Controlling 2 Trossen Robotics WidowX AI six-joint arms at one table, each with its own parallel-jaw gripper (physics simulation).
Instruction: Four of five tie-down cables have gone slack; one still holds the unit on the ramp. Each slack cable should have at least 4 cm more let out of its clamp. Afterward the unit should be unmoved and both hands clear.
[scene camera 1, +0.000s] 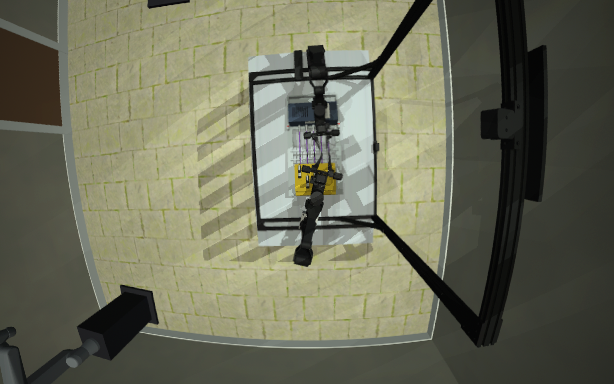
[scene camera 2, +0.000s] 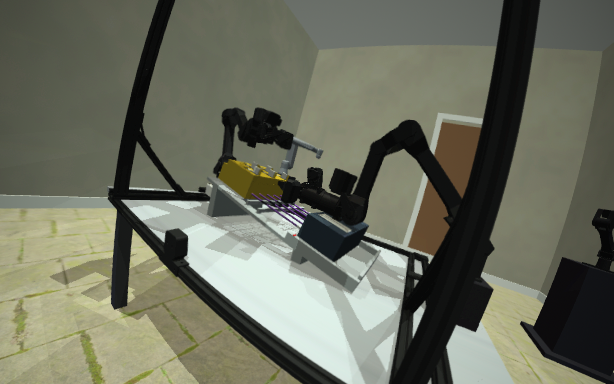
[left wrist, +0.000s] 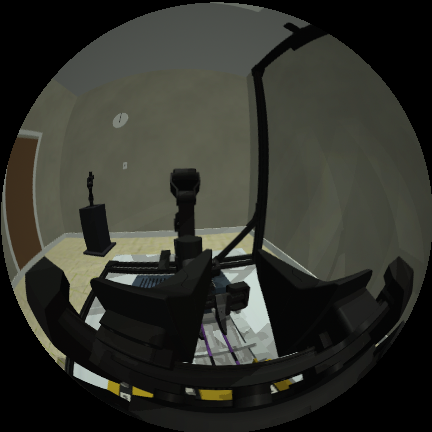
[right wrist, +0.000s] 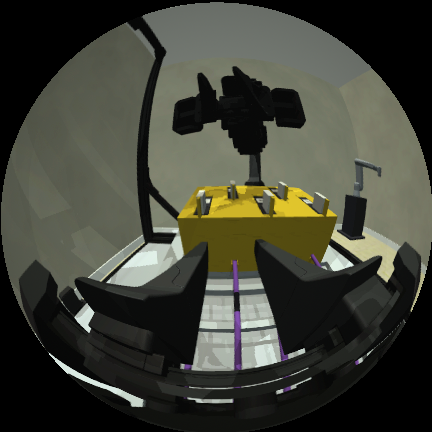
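Observation:
The yellow clamp block (scene camera 1: 330, 188) (scene camera 2: 239, 179) (right wrist: 220, 230) sits at the ramp's upper end, with several upright grey clamp levers (right wrist: 268, 202) on top. Purple cables (scene camera 1: 300, 145) (scene camera 2: 281, 208) (right wrist: 237, 340) (left wrist: 229, 343) run from it toward the dark blue unit (scene camera 1: 297, 114) (scene camera 2: 325, 236) (left wrist: 150, 281), which rests low on the ramp (scene camera 2: 327, 272). My left gripper (scene camera 1: 324, 159) (left wrist: 233, 254) (right wrist: 215, 70) is open and empty, above the block. My right gripper (scene camera 1: 322, 146) (right wrist: 231, 246) is open at the block's cable side. One cable shows between its fingers, not gripped. Slack is hard to judge.
A black frame (scene camera 2: 225, 310) borders the white table (scene camera 2: 280, 320), with uprights at both sides in scene camera 2. The two arms reach toward each other over the ramp, their grippers near each other in scene camera 1. A dark pedestal (left wrist: 95, 227) stands beyond the table.

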